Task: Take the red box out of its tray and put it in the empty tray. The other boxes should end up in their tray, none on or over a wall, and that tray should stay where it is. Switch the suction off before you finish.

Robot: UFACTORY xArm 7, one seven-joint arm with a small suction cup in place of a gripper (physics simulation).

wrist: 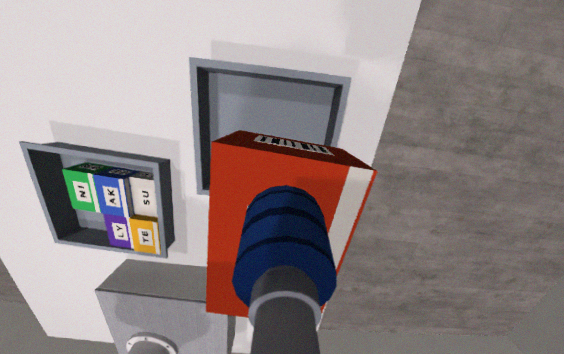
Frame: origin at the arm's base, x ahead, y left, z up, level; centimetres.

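Seen in the pictures: end effector, tool point: [284, 207]; arm's base, origin of the base link: [153, 346].
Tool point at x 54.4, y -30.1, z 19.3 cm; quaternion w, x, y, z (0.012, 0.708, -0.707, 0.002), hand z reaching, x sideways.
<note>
Offsets run from my tool point to a thing's top centre. "spot": to the spot under its first point. Level surfaces: height alone.
My suction cup [285, 220], blue and ribbed, is on the broad face of the red box {dx -1.7, dy +0.2, dz +1.1 cm} [227, 215] and holds it. The red box hides the near part of the empty tray {dx -1.3, dy +2.5, dz -23.6 cm} [272, 72] in the view; its height above the table is hard to tell. The other tray {spot: dx -13.1, dy +46.2, dz -23.7 cm} [41, 192] is at the left. In it are a green box {dx -12.6, dy +38.0, dz -23.8 cm} [81, 192] marked NI, a blue box {dx -13.4, dy +32.3, dz -23.8 cm} [111, 196] marked AK, a white box {dx -14.1, dy +26.6, dz -25.1 cm} [145, 197] marked SU, a purple box {dx -21.9, dy +33.3, dz -24.1 cm} [119, 231] marked LY and a yellow box {dx -22.6, dy +27.6, dz -23.5 cm} [145, 236] marked TE. They appear to sit inside its walls.
A grey metal block [165, 317] with a round flange [131, 345] stands at the lower left, below the tray of boxes. The white table {dz -28.6 cm} [120, 65] ends along a slanting edge at the right, with the grey floor [470, 175] beyond it.
</note>
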